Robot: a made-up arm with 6 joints.
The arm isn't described. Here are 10 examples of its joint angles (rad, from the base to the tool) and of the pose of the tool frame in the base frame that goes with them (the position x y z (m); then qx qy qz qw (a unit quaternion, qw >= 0)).
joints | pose
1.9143 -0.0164 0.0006 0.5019 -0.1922 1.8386 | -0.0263 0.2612 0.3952 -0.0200 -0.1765 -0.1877 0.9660
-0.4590 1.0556 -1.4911 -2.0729 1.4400 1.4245 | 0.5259 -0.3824 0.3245 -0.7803 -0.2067 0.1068 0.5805
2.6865 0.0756 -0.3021 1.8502 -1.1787 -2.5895 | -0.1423 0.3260 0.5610 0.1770 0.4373 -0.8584 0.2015
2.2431 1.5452 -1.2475 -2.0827 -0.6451 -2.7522 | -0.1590 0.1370 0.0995 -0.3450 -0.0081 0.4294 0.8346
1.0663 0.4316 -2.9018 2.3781 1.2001 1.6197 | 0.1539 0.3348 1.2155 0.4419 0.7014 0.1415 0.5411
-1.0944 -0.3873 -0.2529 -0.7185 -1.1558 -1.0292 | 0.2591 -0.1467 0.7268 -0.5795 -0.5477 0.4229 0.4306
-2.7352 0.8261 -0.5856 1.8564 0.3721 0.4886 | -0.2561 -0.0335 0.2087 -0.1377 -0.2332 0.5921 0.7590
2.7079 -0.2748 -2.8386 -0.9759 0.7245 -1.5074 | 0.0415 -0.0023 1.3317 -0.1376 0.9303 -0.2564 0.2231
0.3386 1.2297 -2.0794 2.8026 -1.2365 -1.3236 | 0.5559 0.0625 0.3429 -0.4131 -0.1394 -0.4994 0.7487
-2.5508 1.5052 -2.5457 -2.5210 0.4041 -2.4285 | -0.6781 -0.3621 0.2422 0.5647 0.3059 0.6370 0.4263
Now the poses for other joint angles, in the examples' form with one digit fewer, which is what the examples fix.
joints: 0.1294 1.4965 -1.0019 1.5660 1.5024 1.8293
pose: 0.297 0.162 0.096 0.398 -0.710 0.576 0.077
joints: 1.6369 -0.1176 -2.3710 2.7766 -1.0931 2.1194
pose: 0.112 0.312 1.087 0.126 -0.742 0.656 0.053
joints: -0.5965 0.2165 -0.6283 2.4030 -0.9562 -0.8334
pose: 0.121 -0.268 0.528 -0.537 -0.005 -0.754 0.379
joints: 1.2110 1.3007 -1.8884 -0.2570 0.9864 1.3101
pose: 0.267 0.590 0.176 -0.279 -0.220 0.121 0.927
